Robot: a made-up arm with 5 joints. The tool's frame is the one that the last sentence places.
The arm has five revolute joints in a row. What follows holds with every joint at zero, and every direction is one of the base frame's. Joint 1 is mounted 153 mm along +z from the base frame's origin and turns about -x. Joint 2 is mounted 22 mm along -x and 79 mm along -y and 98 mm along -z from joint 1 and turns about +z. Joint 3 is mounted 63 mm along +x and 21 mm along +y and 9 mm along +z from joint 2 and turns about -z. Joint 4 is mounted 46 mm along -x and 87 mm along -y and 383 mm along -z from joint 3 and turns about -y. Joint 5 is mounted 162 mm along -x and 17 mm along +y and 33 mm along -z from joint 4 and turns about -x. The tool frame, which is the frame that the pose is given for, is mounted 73 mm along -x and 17 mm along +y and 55 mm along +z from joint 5; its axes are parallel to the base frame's.
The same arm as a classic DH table. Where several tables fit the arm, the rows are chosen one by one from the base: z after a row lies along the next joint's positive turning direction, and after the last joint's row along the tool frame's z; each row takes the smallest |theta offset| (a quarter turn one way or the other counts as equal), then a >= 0, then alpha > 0; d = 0 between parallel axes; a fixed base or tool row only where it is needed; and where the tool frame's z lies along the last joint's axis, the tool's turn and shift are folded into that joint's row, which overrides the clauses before.
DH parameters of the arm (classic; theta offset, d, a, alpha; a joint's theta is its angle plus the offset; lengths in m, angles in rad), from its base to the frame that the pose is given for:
base (fixed): -1.5708 0.153 0 1.5708
joint 1: 0 0.022 0.079 -1.5708
joint 2: -1.249 0 -0.0664 3.1416
joint 3: 0.3218 0.472 0.046 1.5708
joint 4: 1.5708 0.07 0.033 1.5708
joint 5: -1.5708 0.235 0.017 1.5708
tool (fixed): -1.5708 0.055 0 0

